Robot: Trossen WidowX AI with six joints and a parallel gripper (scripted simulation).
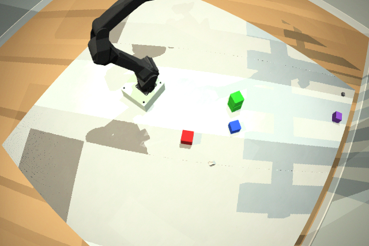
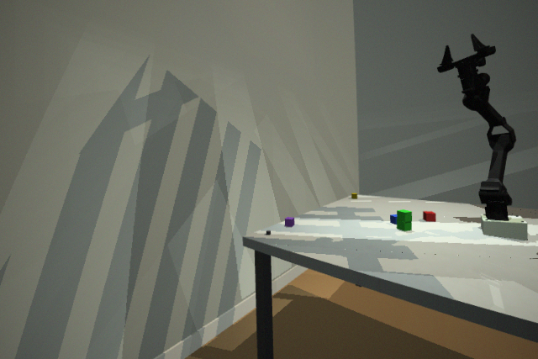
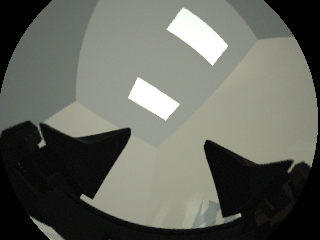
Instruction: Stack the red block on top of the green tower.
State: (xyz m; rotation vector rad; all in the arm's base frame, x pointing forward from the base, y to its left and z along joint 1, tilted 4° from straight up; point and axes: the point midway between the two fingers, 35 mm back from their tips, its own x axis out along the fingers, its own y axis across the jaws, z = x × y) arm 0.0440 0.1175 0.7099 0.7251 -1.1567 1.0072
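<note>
My gripper tip is now 150 mm short of the red block, 170 mm to the left of it and 780 mm above it. Also, from my gripper tip: blue block 270 mm ahead, 30 mm to the right, 780 mm below; tiny white piece 280 mm ahead, 190 mm to the right, 790 mm below; purple block 650 mm ahead, 330 mm to the left, 780 mm below.
</note>
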